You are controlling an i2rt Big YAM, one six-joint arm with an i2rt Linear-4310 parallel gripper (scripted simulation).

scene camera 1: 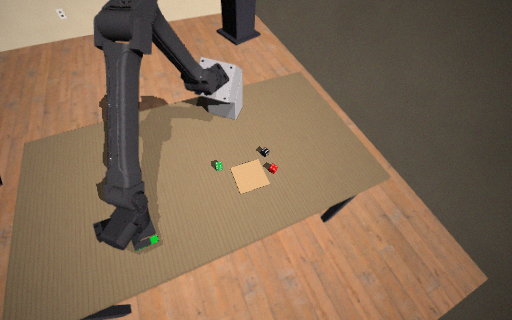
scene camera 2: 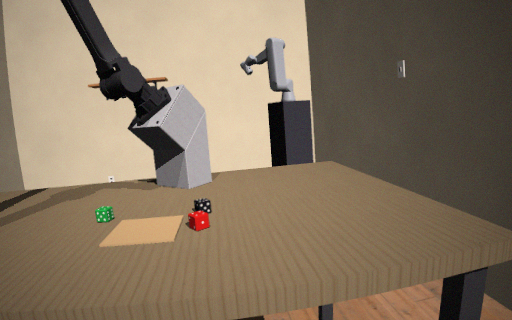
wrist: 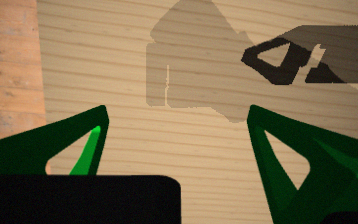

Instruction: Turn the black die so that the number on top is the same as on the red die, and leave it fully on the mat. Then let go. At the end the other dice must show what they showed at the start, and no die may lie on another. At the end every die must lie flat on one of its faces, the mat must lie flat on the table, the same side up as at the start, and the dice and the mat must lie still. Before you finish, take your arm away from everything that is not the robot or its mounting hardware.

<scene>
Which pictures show the tan mat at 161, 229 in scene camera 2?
Scene camera 1 and scene camera 2 only.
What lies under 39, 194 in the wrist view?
My gripper.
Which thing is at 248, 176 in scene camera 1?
A tan mat.
</scene>
